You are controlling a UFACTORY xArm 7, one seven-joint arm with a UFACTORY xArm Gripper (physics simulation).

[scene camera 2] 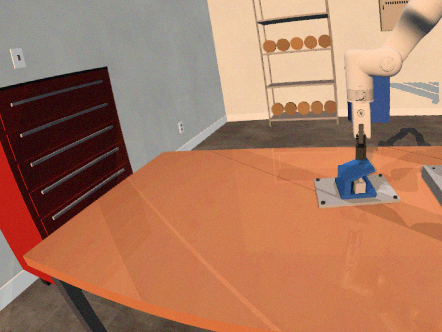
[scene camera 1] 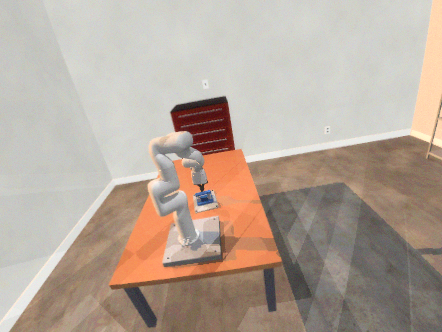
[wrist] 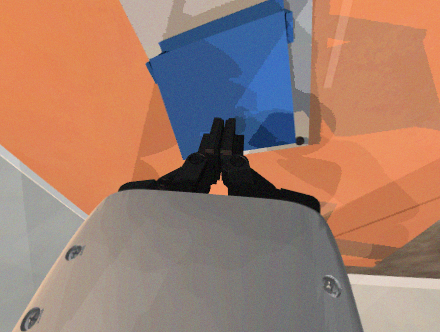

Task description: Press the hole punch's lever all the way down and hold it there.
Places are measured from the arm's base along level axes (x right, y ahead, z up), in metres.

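Pixels of known places: gripper, fingertip midpoint: [scene camera 2: 360, 158] [scene camera 1: 202, 190] [wrist: 225, 133]; arm's base, link origin: [scene camera 1: 189, 237].
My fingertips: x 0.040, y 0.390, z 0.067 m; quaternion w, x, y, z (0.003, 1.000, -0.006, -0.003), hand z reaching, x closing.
For each thing: its top centre in the pictures, then the offset to it from my fingertips. "spot": a spot on its surface instead. Level surfaces: height alone.
- blue body, surface spot: [scene camera 2: 344, 189] spot: dx -0.072, dy +0.043, dz -0.064 m
- pale base plate, top centre: [wrist: 229, 76] [scene camera 2: 354, 187] [scene camera 1: 204, 199] dx -0.004, dy +0.015, dz -0.091 m
- pale block, surface spot: [scene camera 2: 359, 187] spot: dx -0.055, dy +0.001, dz -0.064 m
- orange table, surface height: dz -0.103 m
The hole punch has a blue body [scene camera 2: 344, 189] on a pale base plate [scene camera 1: 206, 208] [scene camera 2: 327, 198] [wrist: 303, 65] on the table. Its blue lever [scene camera 1: 202, 193] [scene camera 2: 356, 169] [wrist: 225, 75] is tilted in scene camera 2, its right side higher than its left. A pale block [scene camera 2: 359, 187] shows under the lever. My gripper [scene camera 1: 202, 190] [scene camera 2: 360, 158] [wrist: 225, 133] is shut and empty, pointing down with its fingertips at or just above the lever's top. In the wrist view the fingertips overlap the near part of the lever. Whether they touch it is hard to tell.
The robot's grey mounting plate [scene camera 1: 210, 250] [scene camera 2: 434, 180] lies beside the punch on the orange table [scene camera 1: 245, 255] [scene camera 2: 200, 215]. A red drawer cabinet [scene camera 1: 205, 127] [scene camera 2: 65, 145] stands beyond the table's far end. A shelf rack [scene camera 2: 265, 75] stands by the wall.
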